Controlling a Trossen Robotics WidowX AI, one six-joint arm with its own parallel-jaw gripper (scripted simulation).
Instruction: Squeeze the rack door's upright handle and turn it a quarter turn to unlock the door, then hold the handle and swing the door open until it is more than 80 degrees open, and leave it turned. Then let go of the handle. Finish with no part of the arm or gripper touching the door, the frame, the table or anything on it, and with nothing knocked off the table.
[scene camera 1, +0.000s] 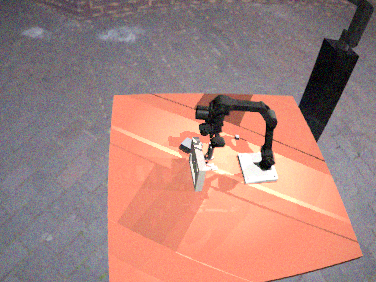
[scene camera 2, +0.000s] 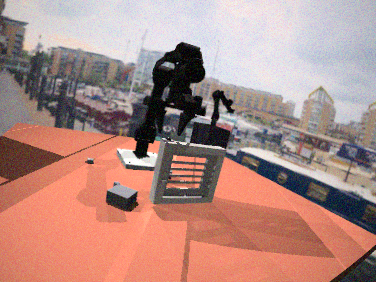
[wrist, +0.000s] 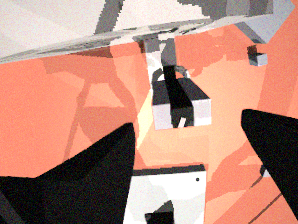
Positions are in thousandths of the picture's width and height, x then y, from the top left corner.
My gripper (scene camera 2: 451, 477) is open, with nothing in its grasp. Further things: a grey rack (scene camera 2: 443, 523).
My gripper shows as well in the wrist view (wrist: 629, 551). The grey rack also shows in scene camera 1 (scene camera 1: 528, 629) and in the wrist view (wrist: 112, 150).
